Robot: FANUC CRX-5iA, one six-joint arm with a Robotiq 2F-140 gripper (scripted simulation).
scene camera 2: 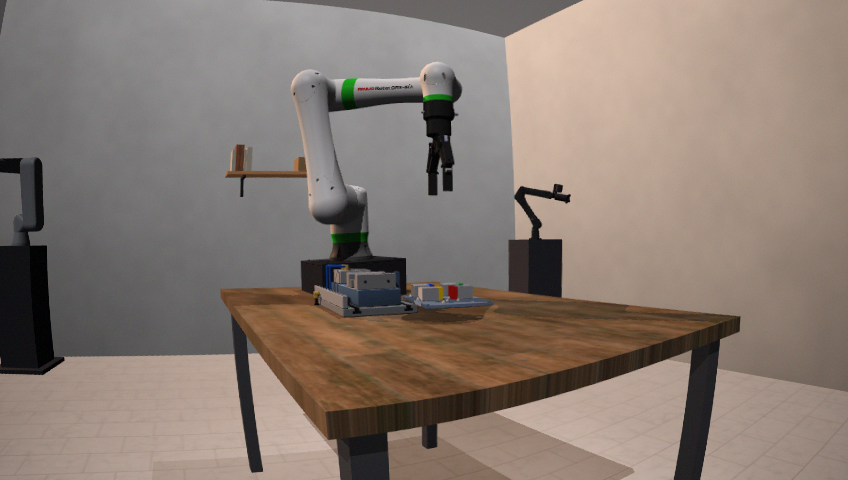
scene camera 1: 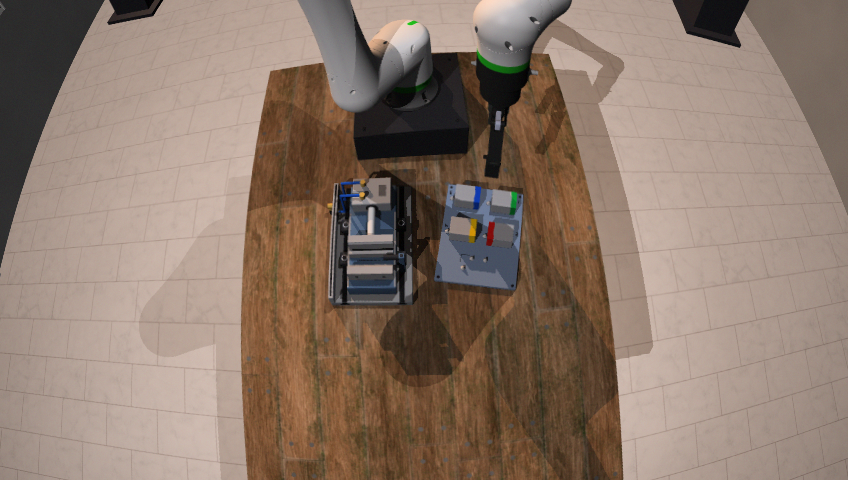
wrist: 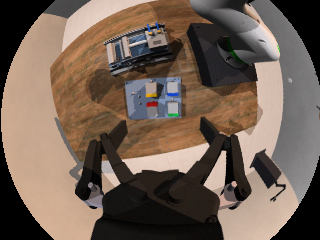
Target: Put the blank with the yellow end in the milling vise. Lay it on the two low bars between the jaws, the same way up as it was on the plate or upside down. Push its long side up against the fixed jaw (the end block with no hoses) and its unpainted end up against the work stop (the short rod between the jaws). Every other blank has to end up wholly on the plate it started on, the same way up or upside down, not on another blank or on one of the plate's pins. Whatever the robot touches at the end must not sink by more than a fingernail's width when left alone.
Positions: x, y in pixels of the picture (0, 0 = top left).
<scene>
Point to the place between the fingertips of the gripper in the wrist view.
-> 163, 125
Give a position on a blue-grey plate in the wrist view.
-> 135, 110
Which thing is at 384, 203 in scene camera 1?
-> A hosed block.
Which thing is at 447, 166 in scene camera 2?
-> The gripper.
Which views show the gripper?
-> Scene camera 2, scene camera 1 and the wrist view: all of them.
</scene>
